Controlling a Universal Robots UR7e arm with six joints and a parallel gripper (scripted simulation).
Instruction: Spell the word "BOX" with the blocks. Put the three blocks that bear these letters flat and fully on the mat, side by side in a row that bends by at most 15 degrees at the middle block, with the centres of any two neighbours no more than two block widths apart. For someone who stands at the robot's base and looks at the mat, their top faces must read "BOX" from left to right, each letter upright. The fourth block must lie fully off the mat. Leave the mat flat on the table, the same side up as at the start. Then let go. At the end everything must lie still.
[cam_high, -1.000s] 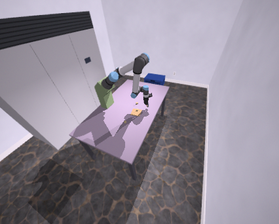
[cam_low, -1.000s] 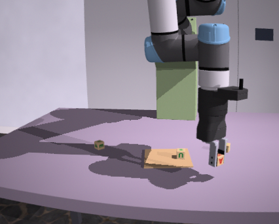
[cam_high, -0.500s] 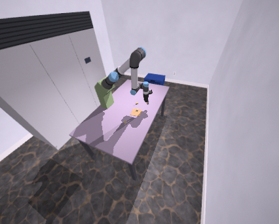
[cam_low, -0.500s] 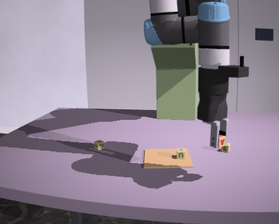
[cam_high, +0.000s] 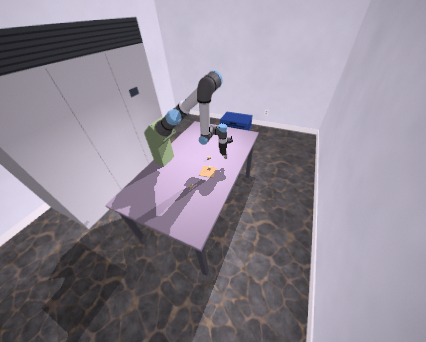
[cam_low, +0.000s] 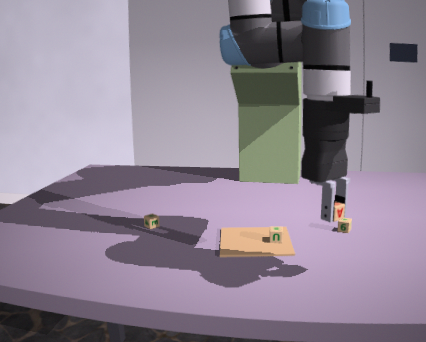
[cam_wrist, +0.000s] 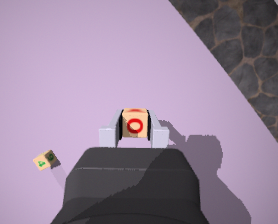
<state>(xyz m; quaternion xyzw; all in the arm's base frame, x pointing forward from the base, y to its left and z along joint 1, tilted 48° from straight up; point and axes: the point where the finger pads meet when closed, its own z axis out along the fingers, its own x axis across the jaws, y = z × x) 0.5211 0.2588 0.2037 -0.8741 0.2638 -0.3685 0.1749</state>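
My hand is 80 mm past the mat, 170 mm to the left of it and 120 mm above it.
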